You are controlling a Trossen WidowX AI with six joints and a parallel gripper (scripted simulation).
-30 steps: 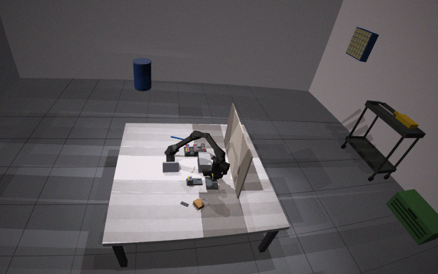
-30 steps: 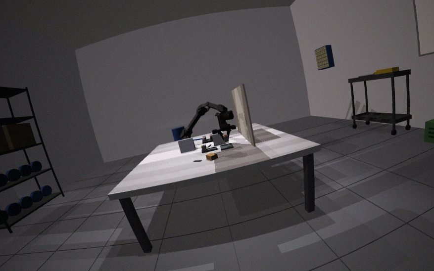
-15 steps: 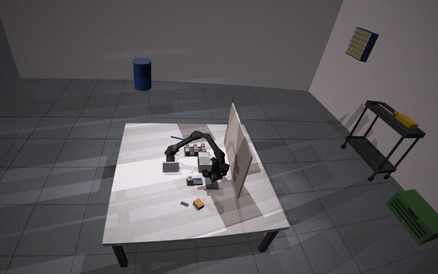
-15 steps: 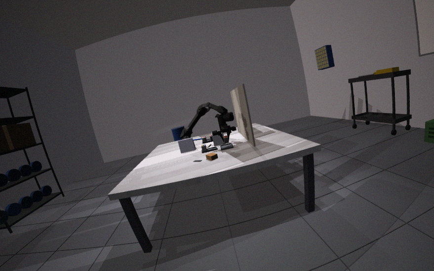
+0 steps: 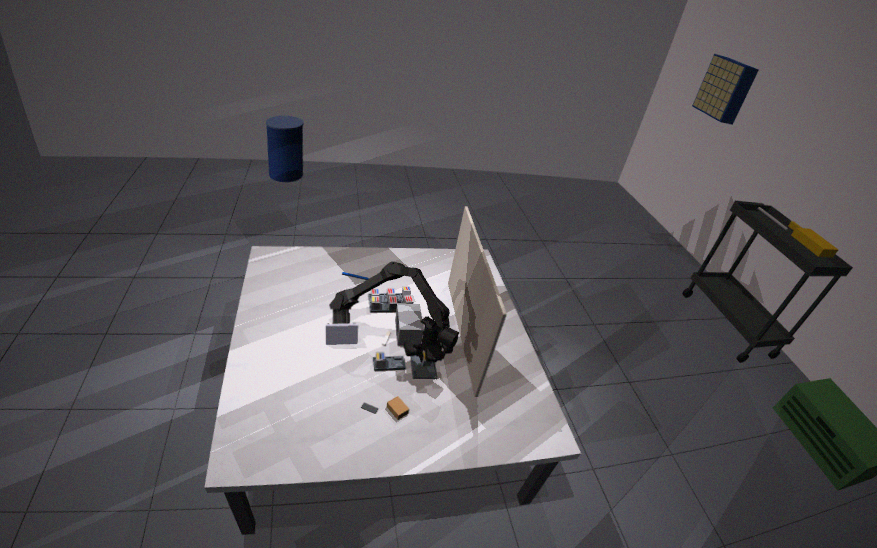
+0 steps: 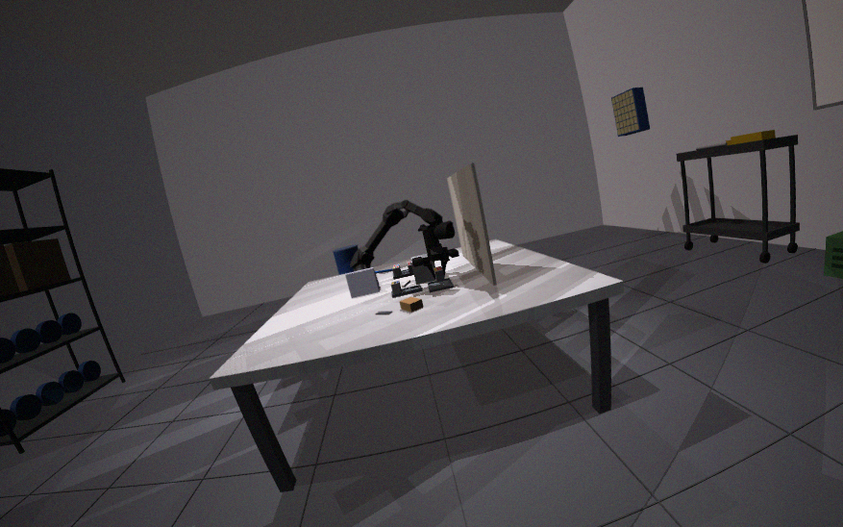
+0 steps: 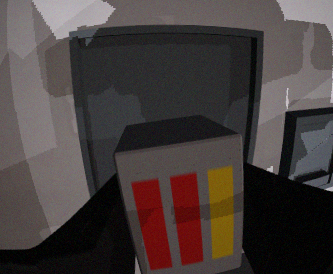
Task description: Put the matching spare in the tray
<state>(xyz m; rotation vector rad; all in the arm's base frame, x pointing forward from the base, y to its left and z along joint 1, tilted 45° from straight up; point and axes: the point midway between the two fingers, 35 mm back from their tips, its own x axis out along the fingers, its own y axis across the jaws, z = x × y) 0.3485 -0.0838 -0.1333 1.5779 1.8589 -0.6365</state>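
Right now the holder is 14 cm behind my gripper tip, 1 cm to the left of it and 3 cm below it. Also, from my gripper tip: mounted unit 6 cm behind, 20 cm to the left, 2 cm above; then orange box 12 cm behind, 21 cm to the right, 2 cm below; then spare 3 cm above.
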